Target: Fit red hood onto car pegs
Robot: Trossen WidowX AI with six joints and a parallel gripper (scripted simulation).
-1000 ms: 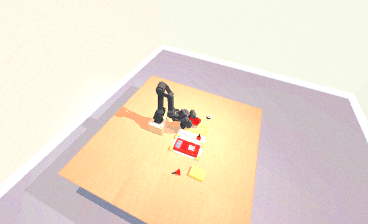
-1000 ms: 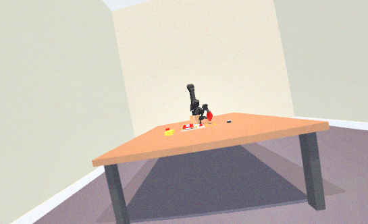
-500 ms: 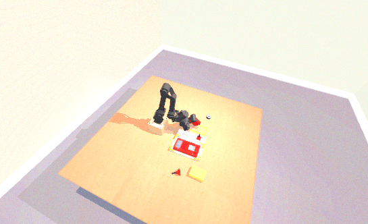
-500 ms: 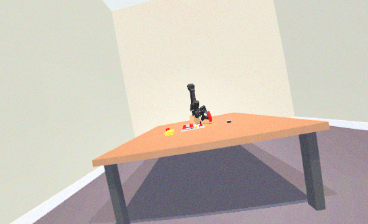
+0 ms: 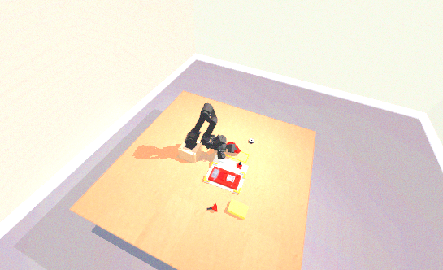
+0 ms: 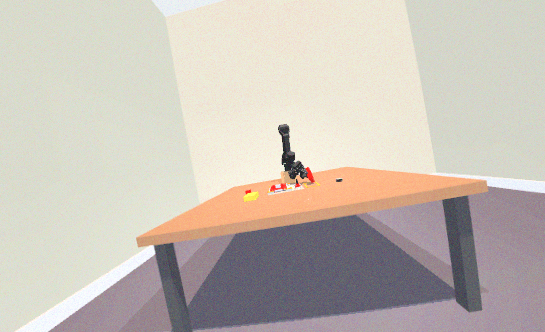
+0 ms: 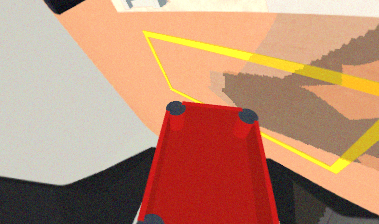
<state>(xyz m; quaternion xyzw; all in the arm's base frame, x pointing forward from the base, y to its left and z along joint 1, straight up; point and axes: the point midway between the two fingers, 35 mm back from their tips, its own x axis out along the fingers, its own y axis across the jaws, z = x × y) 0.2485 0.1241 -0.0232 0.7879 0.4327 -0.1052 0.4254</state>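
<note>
My gripper tip is 10 mm to the right of the red hood and 10 mm below it. Also, from my gripper tip: black-and-white wheel (170 mm to the left, 90 mm ahead, 50 mm below); then yellow block (380 mm to the right, 190 mm ahead, 40 mm below); then white jig board (190 mm to the right, 40 mm below, 40 mm ahead).
</note>
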